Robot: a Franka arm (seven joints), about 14 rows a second.
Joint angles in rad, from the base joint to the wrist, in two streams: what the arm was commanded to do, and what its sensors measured. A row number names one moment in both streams.
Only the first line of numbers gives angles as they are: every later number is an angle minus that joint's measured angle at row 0.
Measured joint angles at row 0: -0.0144, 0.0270, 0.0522, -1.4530, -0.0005, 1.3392, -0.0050
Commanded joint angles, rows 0 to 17: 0.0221, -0.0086, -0.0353, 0.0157, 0.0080, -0.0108, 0.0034; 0.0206, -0.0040, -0.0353, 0.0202, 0.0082, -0.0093, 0.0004; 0.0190, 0.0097, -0.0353, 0.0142, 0.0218, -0.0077, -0.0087; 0.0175, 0.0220, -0.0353, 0.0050, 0.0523, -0.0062, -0.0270; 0.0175, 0.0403, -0.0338, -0.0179, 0.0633, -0.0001, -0.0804; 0.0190, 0.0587, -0.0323, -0.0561, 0.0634, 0.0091, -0.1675; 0.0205, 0.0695, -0.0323, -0.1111, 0.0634, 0.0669, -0.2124; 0.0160, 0.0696, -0.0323, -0.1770, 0.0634, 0.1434, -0.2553; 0.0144, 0.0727, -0.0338, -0.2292, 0.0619, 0.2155, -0.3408; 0.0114, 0.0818, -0.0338, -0.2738, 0.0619, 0.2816, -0.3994; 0.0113, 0.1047, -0.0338, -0.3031, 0.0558, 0.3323, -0.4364; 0.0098, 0.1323, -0.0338, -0.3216, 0.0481, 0.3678, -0.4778; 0.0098, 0.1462, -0.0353, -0.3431, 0.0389, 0.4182, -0.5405; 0.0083, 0.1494, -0.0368, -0.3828, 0.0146, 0.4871, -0.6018; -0.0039, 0.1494, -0.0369, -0.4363, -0.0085, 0.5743, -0.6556; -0.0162, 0.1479, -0.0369, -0.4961, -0.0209, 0.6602, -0.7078; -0.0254, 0.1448, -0.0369, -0.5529, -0.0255, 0.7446, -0.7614; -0.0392, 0.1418, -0.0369, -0.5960, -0.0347, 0.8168, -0.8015
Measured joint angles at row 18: -0.0147, 0.1744, -0.0385, -0.4956, -0.0149, 0.7021, -0.7141
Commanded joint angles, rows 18 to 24: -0.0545, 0.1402, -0.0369, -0.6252, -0.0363, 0.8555, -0.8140; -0.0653, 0.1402, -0.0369, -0.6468, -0.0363, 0.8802, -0.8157; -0.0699, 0.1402, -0.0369, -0.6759, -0.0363, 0.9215, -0.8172; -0.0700, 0.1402, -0.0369, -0.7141, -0.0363, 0.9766, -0.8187; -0.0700, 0.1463, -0.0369, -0.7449, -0.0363, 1.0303, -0.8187; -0.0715, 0.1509, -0.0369, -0.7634, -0.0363, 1.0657, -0.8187; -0.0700, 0.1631, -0.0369, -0.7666, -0.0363, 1.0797, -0.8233
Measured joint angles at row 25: -0.0667, 0.1739, -0.0402, -0.7262, -0.0259, 1.0311, -0.8047
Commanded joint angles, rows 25 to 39: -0.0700, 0.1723, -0.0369, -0.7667, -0.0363, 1.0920, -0.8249; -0.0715, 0.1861, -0.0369, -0.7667, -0.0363, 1.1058, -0.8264; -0.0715, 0.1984, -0.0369, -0.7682, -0.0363, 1.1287, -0.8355; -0.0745, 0.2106, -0.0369, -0.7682, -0.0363, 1.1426, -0.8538; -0.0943, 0.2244, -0.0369, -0.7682, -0.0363, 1.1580, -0.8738; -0.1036, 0.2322, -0.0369, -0.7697, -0.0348, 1.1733, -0.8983; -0.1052, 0.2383, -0.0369, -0.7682, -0.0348, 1.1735, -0.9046; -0.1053, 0.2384, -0.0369, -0.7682, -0.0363, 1.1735, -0.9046; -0.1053, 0.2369, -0.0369, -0.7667, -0.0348, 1.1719, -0.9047; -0.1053, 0.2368, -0.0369, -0.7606, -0.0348, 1.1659, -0.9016; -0.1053, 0.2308, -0.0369, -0.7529, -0.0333, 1.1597, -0.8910; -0.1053, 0.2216, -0.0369, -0.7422, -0.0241, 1.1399, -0.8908; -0.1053, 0.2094, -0.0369, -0.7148, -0.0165, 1.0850, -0.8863; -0.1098, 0.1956, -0.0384, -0.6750, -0.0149, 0.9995, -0.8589; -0.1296, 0.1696, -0.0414, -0.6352, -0.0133, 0.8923, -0.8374
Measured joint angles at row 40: -0.1029, 0.2236, -0.0414, -0.7009, -0.0236, 1.0464, -0.8647
